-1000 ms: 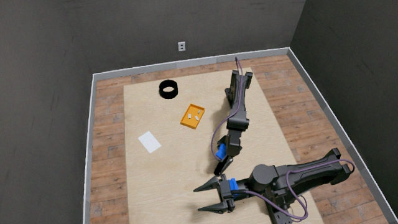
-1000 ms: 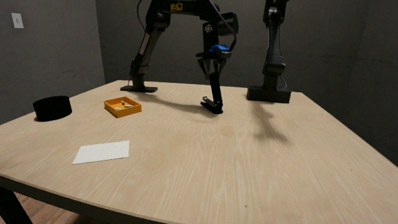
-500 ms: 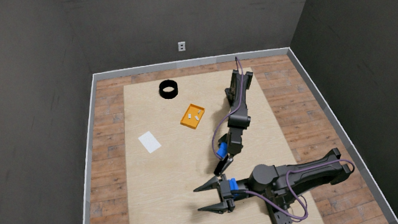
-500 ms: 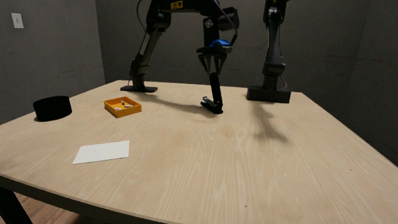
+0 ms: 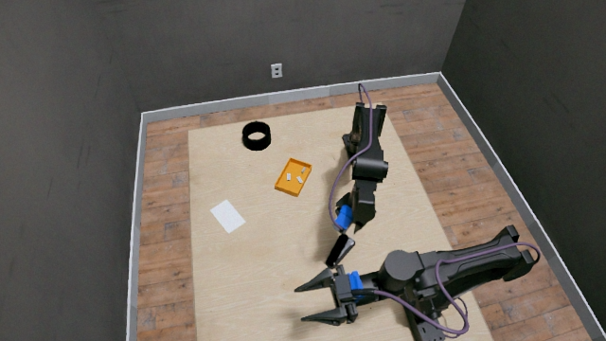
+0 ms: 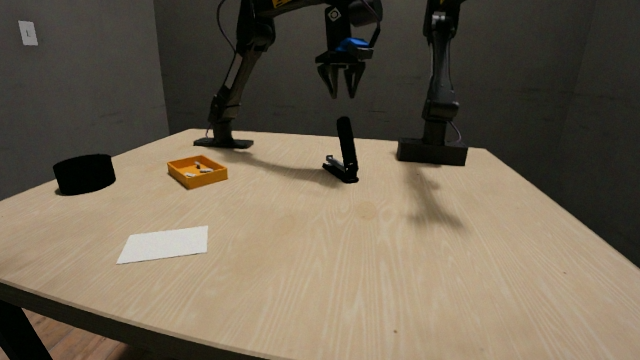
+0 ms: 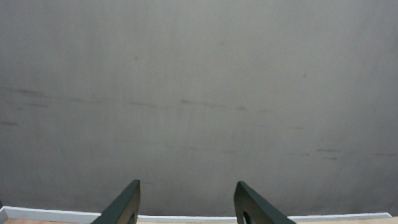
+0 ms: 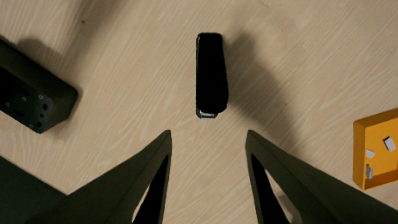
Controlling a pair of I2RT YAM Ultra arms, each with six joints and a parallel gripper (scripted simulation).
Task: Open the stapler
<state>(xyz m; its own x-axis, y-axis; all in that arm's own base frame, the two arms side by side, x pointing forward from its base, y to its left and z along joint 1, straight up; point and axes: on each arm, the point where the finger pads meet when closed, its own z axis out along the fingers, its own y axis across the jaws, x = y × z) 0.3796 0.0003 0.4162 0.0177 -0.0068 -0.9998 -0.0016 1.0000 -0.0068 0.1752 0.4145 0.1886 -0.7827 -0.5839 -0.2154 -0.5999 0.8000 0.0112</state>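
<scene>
Right now my right hand is 30 mm short of the stapler cover, 20 mm to the right of it and 110 mm above it. From my right hand the other things lie so: orange tray (100 mm ahead, 340 mm to the right, 180 mm below); white card (370 mm ahead, 220 mm to the right, 190 mm below); black stapler (20 mm ahead, 10 mm to the left, 140 mm below).
</scene>
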